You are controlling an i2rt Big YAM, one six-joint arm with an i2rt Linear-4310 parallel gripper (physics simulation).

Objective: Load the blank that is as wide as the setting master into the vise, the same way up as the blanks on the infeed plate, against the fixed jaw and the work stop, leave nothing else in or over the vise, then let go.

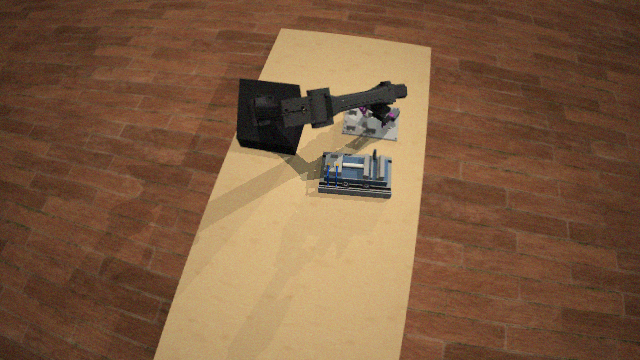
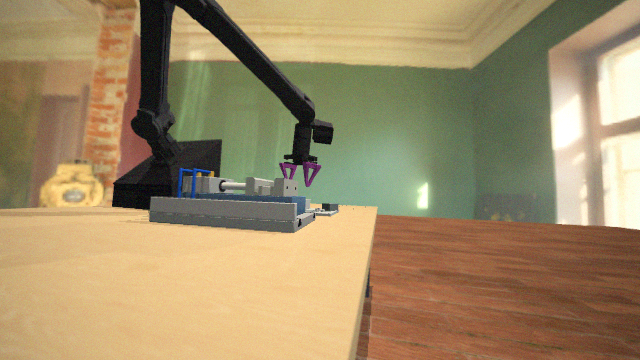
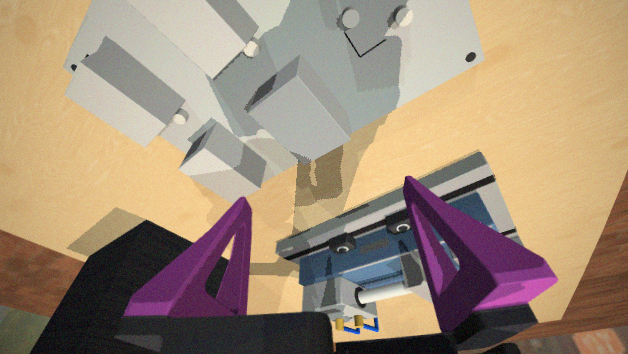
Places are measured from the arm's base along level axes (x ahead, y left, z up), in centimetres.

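Where they show: gripper, fingertip midpoint: [image 1: 373, 120] [image 3: 324, 193]; arm's base, link origin: [image 2: 172, 156].
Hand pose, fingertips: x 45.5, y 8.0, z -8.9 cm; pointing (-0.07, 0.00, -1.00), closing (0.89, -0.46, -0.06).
Note:
Things, the pixels of their top centre, and the offset from my fingertips.
- light grey infeed plate, top centre: [image 3: 259, 57] [image 2: 300, 209] [image 1: 371, 119] dx -0.9, dy +6.6, dz -8.3 cm
- farther up, top centre: [image 3: 183, 18] dx -1.2, dy +11.0, dz -4.7 cm
- dark block, top centre: [image 2: 330, 203] dx +9.1, dy +10.6, dz -5.8 cm
- blue-grey vise, top centre: [image 3: 404, 306] [image 2: 245, 177] [image 1: 357, 164] dx -3.8, dy -23.2, dz +0.8 cm
My gripper [image 1: 374, 119] [image 2: 300, 182] [image 3: 324, 193] is open and empty, pointing down above the light grey infeed plate [image 1: 356, 134] [image 2: 327, 214] [image 3: 440, 67]. Several grey blanks stand on the plate: one at the left [image 3: 155, 95], one farther up [image 3: 210, 35], a wide one in the middle [image 3: 300, 115] and a small one [image 3: 225, 157] nearest the left finger. A dark block [image 2: 330, 206], perhaps the setting master, is at the plate's far right. The blue-grey vise [image 1: 352, 190] [image 2: 225, 209] [image 3: 312, 272] stands beside the plate, its fixed jaw [image 1: 382, 167] [image 2: 286, 187] at the right. No blank shows between its jaws.
The black arm base [image 1: 267, 117] [image 2: 165, 175] [image 3: 120, 280] stands left of the plate and vise. Blue bent tubes [image 1: 328, 175] [image 2: 186, 182] [image 3: 371, 326] rise at the vise's left end. Two round pins [image 3: 351, 18] [image 3: 404, 16] stand on the plate near a black corner mark.

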